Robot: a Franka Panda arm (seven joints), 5 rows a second.
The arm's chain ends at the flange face. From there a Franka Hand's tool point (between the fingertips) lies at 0.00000 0.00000 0.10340 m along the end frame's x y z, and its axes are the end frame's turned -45 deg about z.
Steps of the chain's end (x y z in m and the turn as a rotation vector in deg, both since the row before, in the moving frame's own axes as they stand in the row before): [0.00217, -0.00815, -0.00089, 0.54, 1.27, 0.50]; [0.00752, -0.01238, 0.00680, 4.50, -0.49, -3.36]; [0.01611, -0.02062, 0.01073, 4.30, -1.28, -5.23]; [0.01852, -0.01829, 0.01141, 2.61, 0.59, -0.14]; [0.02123, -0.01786, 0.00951, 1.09, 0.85, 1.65]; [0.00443, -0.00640, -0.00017, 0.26, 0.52, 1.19]
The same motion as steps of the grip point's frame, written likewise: [0.00960, -0.00329, -0.00092, -0.52, 1.28, 0.50]; [0.01899, -0.00994, 0.00648, 3.53, 2.84, -3.36]; [0.02949, -0.01047, 0.01041, 3.95, 2.14, -5.23]; [0.03011, -0.00242, 0.01130, 1.43, 2.26, -0.14]; [0.03012, 0.00211, 0.00948, 0.17, 1.37, 1.65]; [0.00865, -0.00105, -0.00018, -0.18, 0.55, 1.19]
